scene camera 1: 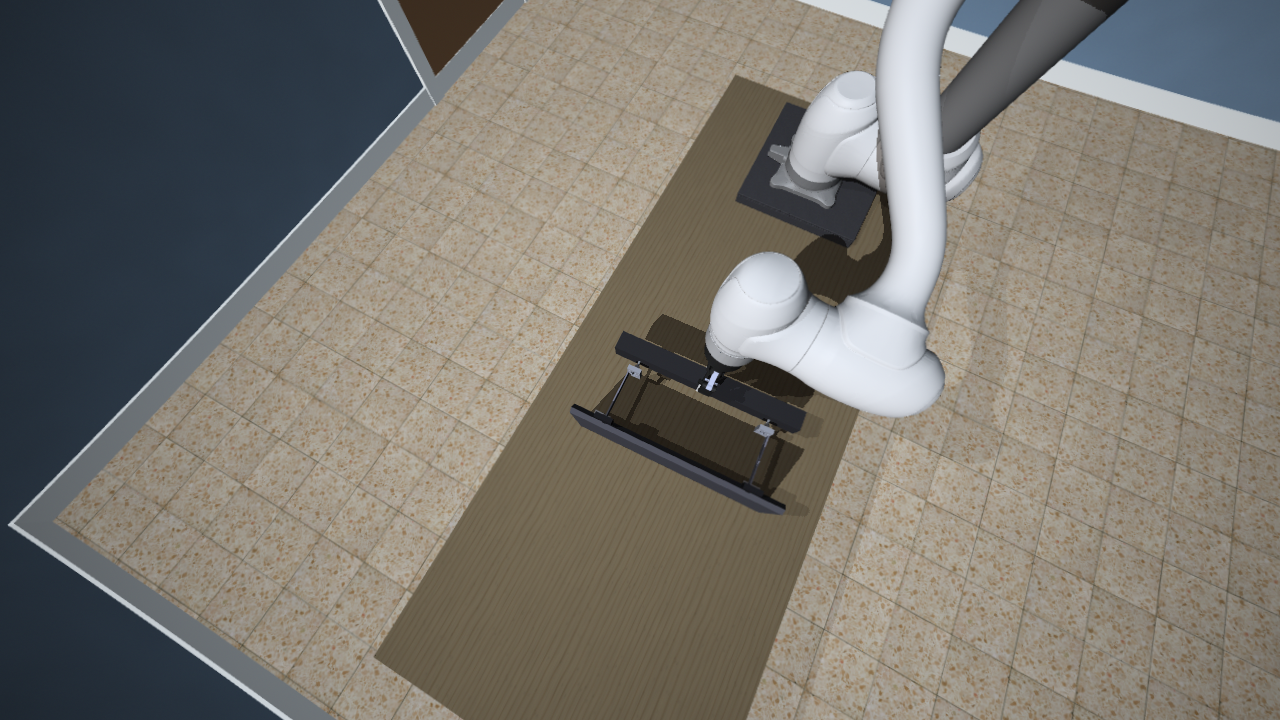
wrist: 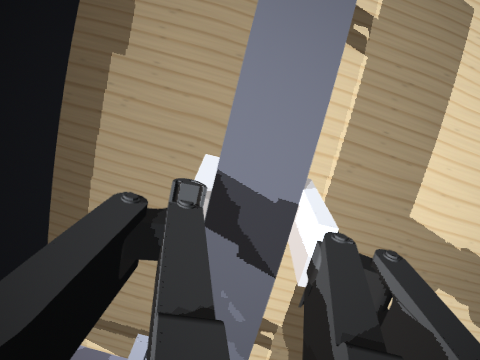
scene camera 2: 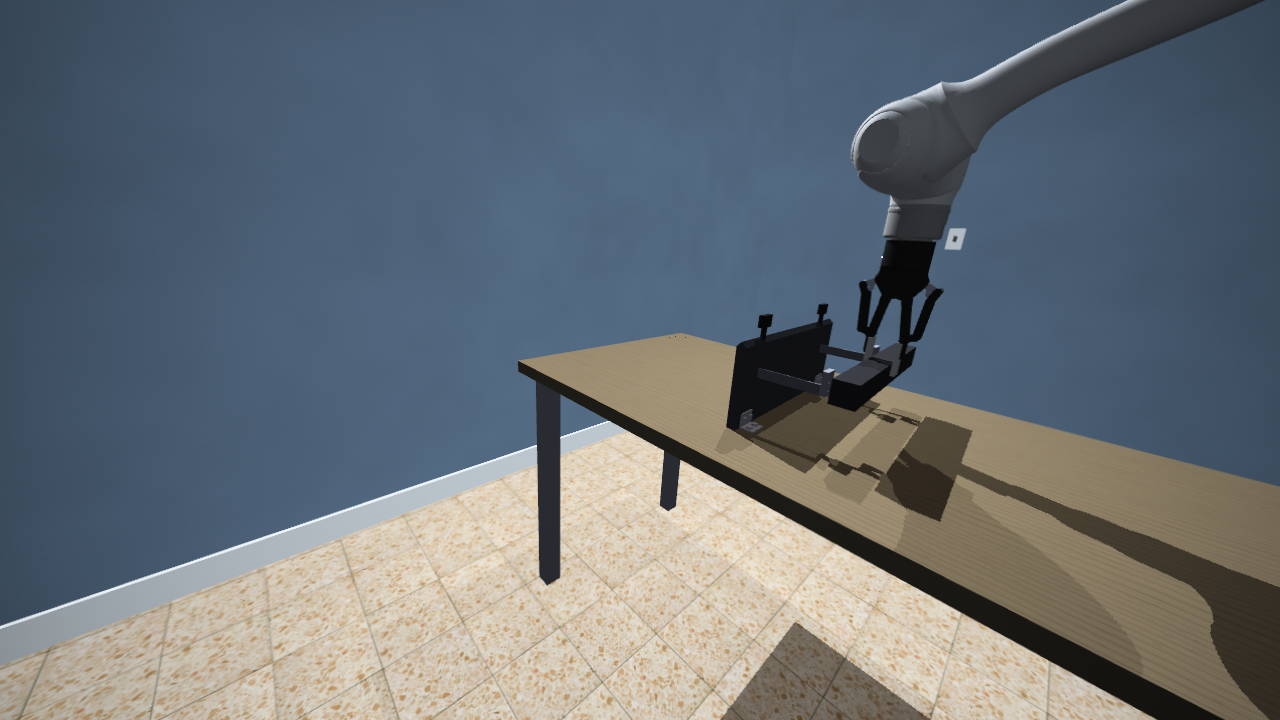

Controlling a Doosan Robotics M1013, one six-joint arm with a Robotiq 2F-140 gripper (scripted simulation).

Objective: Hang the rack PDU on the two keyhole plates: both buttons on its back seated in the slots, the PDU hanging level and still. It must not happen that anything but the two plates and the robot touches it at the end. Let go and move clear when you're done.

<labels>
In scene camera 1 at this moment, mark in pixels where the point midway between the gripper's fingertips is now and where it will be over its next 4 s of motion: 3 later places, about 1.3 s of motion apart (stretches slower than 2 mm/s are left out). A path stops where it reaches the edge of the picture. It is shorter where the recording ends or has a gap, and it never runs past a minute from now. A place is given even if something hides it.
The gripper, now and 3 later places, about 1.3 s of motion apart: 706, 381; 703, 386; 701, 391; 705, 384
</labels>
